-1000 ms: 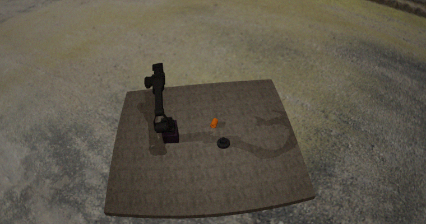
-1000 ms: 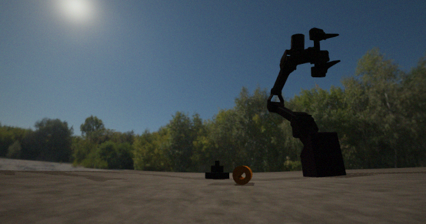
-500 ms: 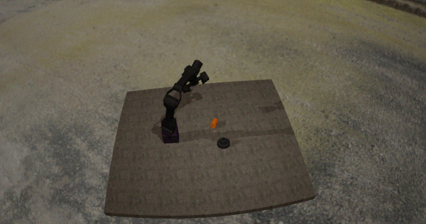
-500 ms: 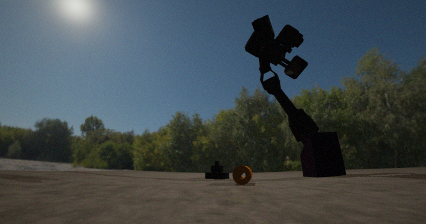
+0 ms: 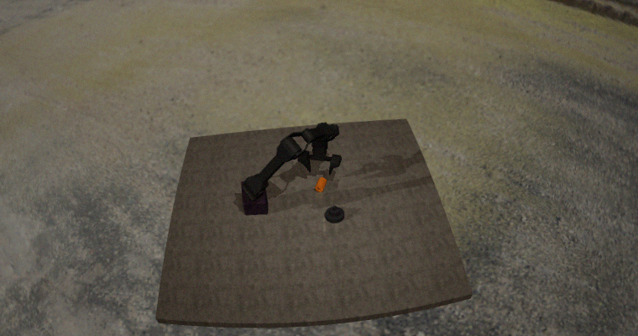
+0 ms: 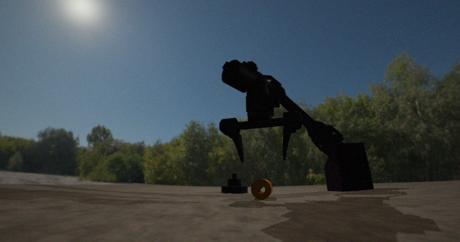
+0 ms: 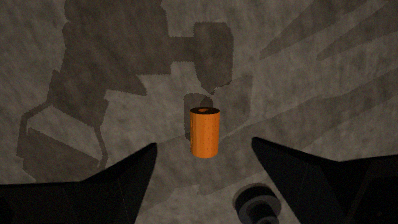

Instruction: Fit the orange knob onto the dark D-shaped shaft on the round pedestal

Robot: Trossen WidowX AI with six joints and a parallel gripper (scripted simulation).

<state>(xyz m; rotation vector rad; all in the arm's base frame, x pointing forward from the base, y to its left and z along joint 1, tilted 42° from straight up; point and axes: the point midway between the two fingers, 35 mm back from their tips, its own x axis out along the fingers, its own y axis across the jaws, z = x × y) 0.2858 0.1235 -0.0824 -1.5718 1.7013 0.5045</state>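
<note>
My gripper tip is 6 cm above the orange knob and 1 cm to the left of it. From my gripper tip the other things lie so: dark round pedestal 21 cm to the right, 6 cm ahead, 5 cm below.
</note>
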